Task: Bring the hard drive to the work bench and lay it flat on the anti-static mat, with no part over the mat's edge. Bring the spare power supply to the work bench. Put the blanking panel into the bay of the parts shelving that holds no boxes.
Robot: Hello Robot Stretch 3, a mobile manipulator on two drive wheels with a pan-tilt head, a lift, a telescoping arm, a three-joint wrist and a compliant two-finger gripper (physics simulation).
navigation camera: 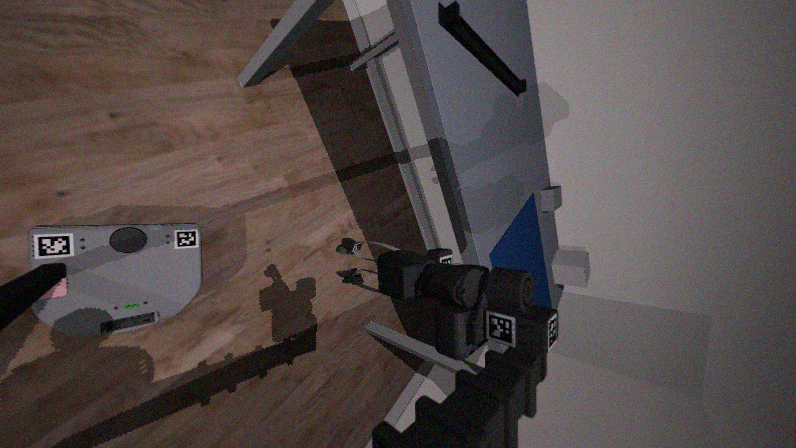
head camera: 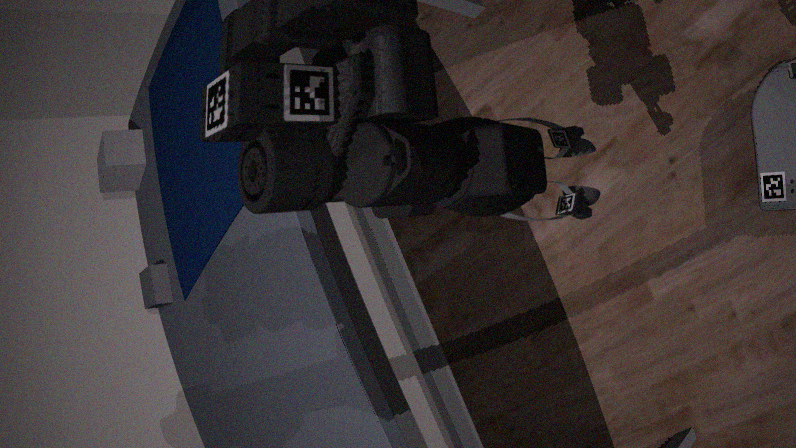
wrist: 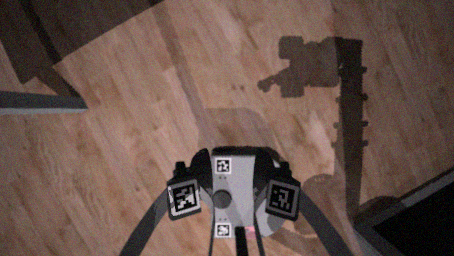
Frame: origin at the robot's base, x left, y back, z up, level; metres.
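Seen in the pictures: gripper, between the fingertips: (navigation camera: 341,259) (head camera: 587,172); robot's base, origin of its link: (navigation camera: 129,238).
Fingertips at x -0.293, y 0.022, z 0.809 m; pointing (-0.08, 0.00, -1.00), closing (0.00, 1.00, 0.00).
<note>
Pixels of each thing's top centre, then the offset from my fingertips to it. "*": a spot on its surface instead. Level surfaces: height alone.
- work bench, height of its surface: dz +0.105 m
- blue anti-static mat, height of its surface: dz +0.107 m
- black bar with raised ends, centre of its top: (navigation camera: 499,56) dx -0.428, dy -0.523, dz +0.137 m
- bench leg, a spot on its surface: (navigation camera: 284,44) * dx -0.075, dy -0.650, dz -0.421 m
My gripper (head camera: 584,170) (navigation camera: 346,261) (wrist: 231,166) is open, with no object between its fingertips. It is beyond the front edge of the work bench (head camera: 267,300) (navigation camera: 473,119), over the floor side, and points towards my base. The blue anti-static mat (head camera: 186,166) (navigation camera: 520,239) lies on the bench near the wall; my arm and wrist hide part of it. No object shows on its visible part. The hard drive, the spare power supply, the blanking panel and the parts shelving cannot be made out in these views.
Two small grey blocks (head camera: 119,161) (navigation camera: 550,198) are at the bench's wall-side edge. A black bar with raised ends (navigation camera: 481,50) lies on the bench top. A bench leg (navigation camera: 284,44) (wrist: 42,103) slants outward. My grey base (head camera: 777,133) (navigation camera: 150,278) stands on the wooden floor.
</note>
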